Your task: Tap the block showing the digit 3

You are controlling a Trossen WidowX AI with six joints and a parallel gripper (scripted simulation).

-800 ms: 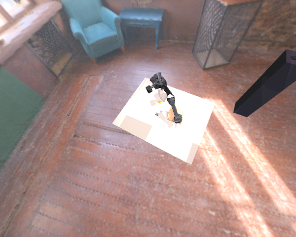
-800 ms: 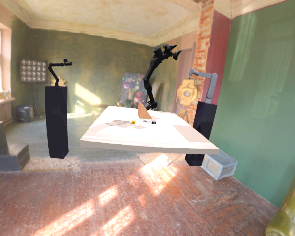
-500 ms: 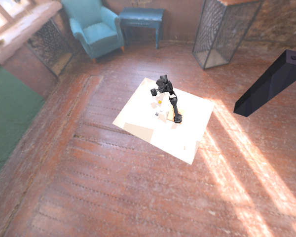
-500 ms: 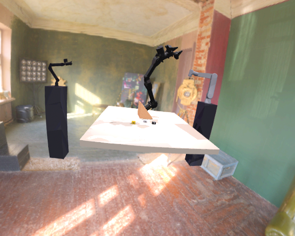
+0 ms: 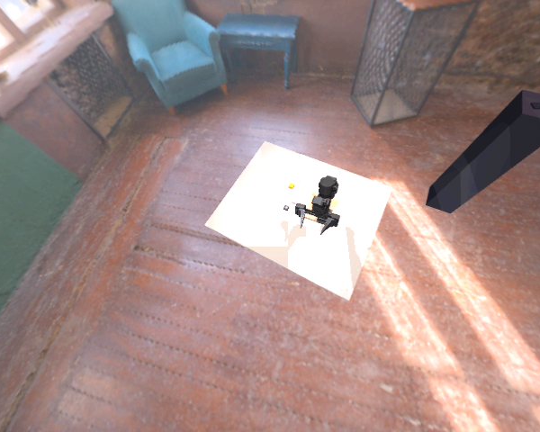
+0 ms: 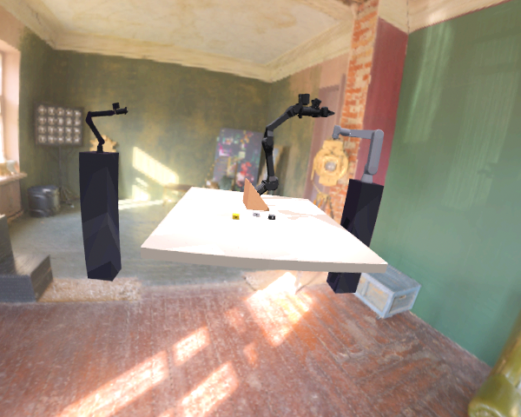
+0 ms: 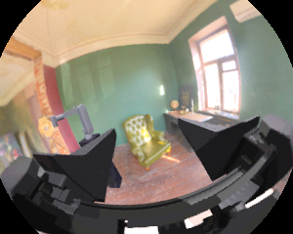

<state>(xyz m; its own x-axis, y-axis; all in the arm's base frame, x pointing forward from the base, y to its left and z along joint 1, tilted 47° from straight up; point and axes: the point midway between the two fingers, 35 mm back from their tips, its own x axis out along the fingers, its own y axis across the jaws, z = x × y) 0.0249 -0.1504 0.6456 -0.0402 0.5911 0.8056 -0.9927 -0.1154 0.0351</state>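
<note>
Now: the yellow block 620 mm below my gripper tip, 550 mm to the right of it and 320 mm ahead of it. Also, from my gripper tip: white block 620 mm below, 430 mm to the right, 250 mm ahead; then black block 620 mm below, 360 mm to the right, 280 mm ahead.
</note>
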